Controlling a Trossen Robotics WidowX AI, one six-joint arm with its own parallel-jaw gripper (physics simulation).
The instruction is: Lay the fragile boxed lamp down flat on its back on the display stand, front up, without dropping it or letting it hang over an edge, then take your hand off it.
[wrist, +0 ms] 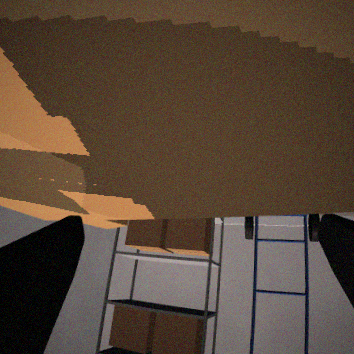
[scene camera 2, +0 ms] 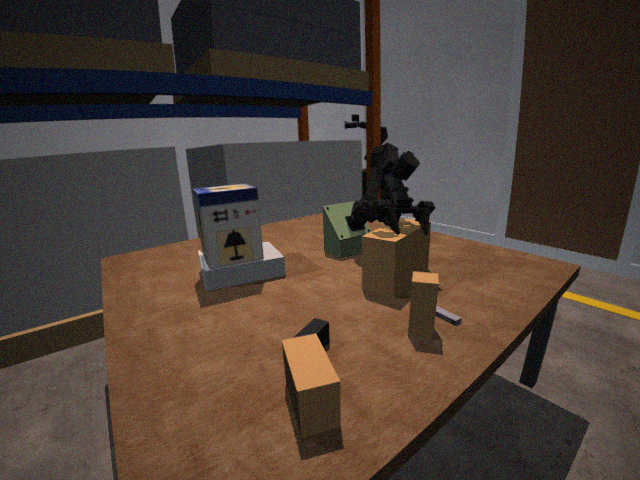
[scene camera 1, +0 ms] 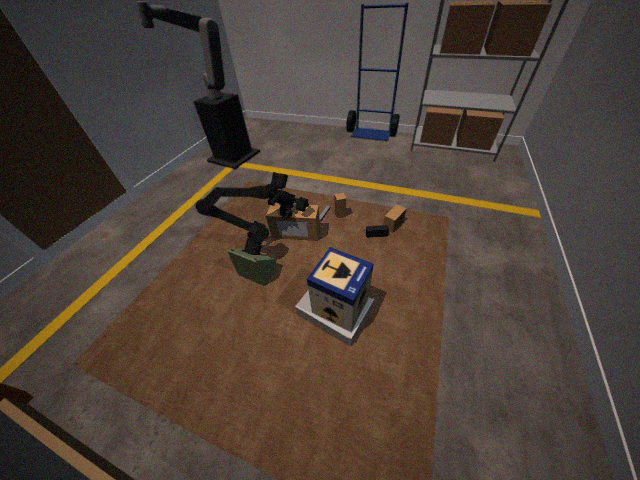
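Where they show: gripper, between the fingertips: [wrist: 203, 226] [scene camera 2: 413, 234]; arm's base, origin of its link: [scene camera 2: 355, 223] [scene camera 1: 251, 252].
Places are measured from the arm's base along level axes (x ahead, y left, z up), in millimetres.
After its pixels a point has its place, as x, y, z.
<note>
The boxed lamp [scene camera 1: 341, 270] @[468, -27, 177] [scene camera 2: 231, 232] @[475, 49, 55] rests on the pale display stand [scene camera 1: 324, 324] @[446, -126, -58] [scene camera 2: 245, 274] @[451, 61, -81]. Its upward face has a blue border and a cream panel with a lamp picture. Pale sides carry symbols and smaller lamp pictures. In the scene camera 2 view, one side of the box is close to the stand's left edge; some stand top shows on the other side. My gripper [scene camera 1: 297, 207] @[59, 357, 50] [scene camera 2: 412, 228] @[59, 357, 50] [wrist: 203, 226] @[59, 357, 50] is open and empty, away from the boxed lamp, at the top of a brown carton. The boxed lamp does not show in the wrist view.
The brown carton [scene camera 1: 294, 228] @[72, 245, -28] [scene camera 2: 379, 266] @[158, 339, -27] [wrist: 200, 115] has a grey picture on one side. A green sloped block [scene camera 1: 253, 268] @[73, -71, 7] [scene camera 2: 342, 227] @[62, 8, -5] is by the arm's base. Small cartons [scene camera 1: 340, 205] [scene camera 2: 315, 384], a black block [scene camera 1: 377, 230] @[442, 450, -64] [scene camera 2: 321, 333] @[408, 468, -69] and a grey bar [scene camera 1: 324, 212] @[108, 493, -98] [scene camera 2: 448, 315] @[106, 532, -98] lie beyond.
</note>
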